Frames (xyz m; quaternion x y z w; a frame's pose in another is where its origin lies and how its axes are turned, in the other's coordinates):
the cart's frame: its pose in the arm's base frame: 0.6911 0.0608 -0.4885 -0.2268 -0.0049 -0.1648 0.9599
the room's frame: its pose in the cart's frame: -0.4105 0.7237 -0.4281 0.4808 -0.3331 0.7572 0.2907
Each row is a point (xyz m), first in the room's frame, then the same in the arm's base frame.
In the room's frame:
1: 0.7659 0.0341 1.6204
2: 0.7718 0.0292 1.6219
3: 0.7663 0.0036 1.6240
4: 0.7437 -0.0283 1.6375
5: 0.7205 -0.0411 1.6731
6: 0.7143 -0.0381 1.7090
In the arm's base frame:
1: 0.7299 -0.0446 0.4316
2: 0.7334 -0.0402 0.4370
3: 0.7591 -0.0355 0.4343
4: 0.7981 -0.0469 0.4266
5: 0.8256 -0.0811 0.4332
6: 0.8343 -0.1109 0.4525

